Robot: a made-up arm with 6 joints.
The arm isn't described. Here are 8 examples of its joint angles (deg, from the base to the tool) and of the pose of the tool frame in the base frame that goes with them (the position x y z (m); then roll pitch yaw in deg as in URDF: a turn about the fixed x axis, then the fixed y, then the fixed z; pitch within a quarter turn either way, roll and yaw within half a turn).
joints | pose
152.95 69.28 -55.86 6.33 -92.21 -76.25 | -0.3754 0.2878 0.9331 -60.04 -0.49 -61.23
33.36 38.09 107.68 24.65 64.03 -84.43 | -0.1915 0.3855 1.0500 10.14 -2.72 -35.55
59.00 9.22 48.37 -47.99 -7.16 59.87 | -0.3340 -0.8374 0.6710 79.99 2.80 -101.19
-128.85 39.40 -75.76 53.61 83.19 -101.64 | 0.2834 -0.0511 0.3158 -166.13 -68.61 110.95
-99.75 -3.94 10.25 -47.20 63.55 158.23 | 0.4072 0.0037 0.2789 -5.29 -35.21 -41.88
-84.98 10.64 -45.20 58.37 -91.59 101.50 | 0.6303 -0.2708 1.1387 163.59 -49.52 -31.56
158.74 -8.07 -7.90 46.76 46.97 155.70 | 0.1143 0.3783 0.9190 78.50 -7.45 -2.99
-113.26 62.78 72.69 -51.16 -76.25 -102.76 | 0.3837 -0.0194 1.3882 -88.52 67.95 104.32
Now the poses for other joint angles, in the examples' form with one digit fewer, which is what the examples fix.
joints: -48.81 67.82 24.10 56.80 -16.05 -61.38
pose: -0.400 -0.798 0.930 -15.9 -27.0 62.0
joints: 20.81 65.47 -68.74 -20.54 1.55 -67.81
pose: 0.812 -0.207 0.742 -1.6 -39.8 158.4
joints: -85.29 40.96 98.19 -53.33 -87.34 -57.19
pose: 0.172 0.032 1.467 -40.1 67.7 117.9
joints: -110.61 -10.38 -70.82 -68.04 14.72 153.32
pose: -0.676 -0.152 0.274 -72.4 30.5 -77.3
